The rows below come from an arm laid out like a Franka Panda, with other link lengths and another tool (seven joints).
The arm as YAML. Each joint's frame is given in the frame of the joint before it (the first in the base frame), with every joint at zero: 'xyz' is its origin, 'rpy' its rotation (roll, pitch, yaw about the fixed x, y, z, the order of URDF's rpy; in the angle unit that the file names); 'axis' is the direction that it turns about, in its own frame. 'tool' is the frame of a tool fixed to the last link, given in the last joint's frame.
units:
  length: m
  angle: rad
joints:
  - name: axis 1
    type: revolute
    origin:
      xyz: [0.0, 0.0, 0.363]
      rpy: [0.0, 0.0, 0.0]
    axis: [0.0, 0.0, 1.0]
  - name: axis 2
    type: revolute
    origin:
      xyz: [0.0, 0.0, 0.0]
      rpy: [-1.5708, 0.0, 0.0]
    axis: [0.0, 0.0, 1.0]
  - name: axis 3
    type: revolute
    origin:
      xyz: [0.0, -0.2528, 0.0]
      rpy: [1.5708, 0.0, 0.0]
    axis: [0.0, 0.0, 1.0]
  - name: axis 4
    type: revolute
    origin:
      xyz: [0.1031, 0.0, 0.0]
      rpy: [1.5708, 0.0, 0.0]
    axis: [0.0, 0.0, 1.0]
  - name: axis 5
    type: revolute
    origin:
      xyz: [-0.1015, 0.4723, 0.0]
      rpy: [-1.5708, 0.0, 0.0]
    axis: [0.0, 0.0, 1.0]
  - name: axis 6
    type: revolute
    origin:
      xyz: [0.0, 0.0, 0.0]
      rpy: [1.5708, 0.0, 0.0]
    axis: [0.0, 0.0, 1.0]
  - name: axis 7
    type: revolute
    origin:
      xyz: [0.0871, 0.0, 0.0]
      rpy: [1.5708, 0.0, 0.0]
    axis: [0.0, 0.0, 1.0]
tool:
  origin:
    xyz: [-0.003, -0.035, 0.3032]
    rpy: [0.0, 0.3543, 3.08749]
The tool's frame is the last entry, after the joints.
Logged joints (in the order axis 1, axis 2, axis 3, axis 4, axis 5, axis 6, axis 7), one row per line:
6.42 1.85 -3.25 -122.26 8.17 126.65 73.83
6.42 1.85 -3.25 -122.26 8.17 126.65 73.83
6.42 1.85 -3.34 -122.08 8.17 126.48 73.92
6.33 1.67 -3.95 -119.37 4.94 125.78 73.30
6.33 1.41 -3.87 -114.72 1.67 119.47 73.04
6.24 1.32 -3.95 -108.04 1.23 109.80 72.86
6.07 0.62 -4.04 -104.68 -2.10 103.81 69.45
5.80 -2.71 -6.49 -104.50 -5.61 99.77 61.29
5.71 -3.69 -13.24 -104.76 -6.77 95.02 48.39
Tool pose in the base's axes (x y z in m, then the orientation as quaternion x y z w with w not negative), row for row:
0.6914 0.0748 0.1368 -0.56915 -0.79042 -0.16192 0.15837
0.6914 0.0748 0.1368 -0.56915 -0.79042 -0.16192 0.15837
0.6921 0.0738 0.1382 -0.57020 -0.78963 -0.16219 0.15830
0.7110 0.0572 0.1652 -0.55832 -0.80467 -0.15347 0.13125
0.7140 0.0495 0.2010 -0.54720 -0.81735 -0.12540 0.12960
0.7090 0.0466 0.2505 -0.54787 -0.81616 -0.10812 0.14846
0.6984 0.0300 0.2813 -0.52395 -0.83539 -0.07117 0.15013
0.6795 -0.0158 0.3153 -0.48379 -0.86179 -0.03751 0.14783
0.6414 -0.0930 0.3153 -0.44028 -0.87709 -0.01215 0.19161
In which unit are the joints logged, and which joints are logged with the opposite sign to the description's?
The joints are logged in degrees. Opposite sign: none.
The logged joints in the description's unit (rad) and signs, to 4 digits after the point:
0.1121 0.0323 -0.0567 -2.1338 0.1426 2.2105 1.2886
0.1121 0.0323 -0.0567 -2.1338 0.1426 2.2105 1.2886
0.1121 0.0323 -0.0583 -2.1307 0.1426 2.2075 1.2901
0.1105 0.0291 -0.0689 -2.0834 0.0862 2.1953 1.2793
0.1105 0.0246 -0.0675 -2.0022 0.0291 2.0851 1.2748
0.1089 0.0230 -0.0689 -1.8857 0.0215 1.9164 1.2716
0.1059 0.0108 -0.0705 -1.8270 -0.0367 1.8118 1.2121
0.1012 -0.0473 -0.1133 -1.8239 -0.0979 1.7413 1.0697
0.0997 -0.0644 -0.2311 -1.8284 -0.1182 1.6584 0.8446

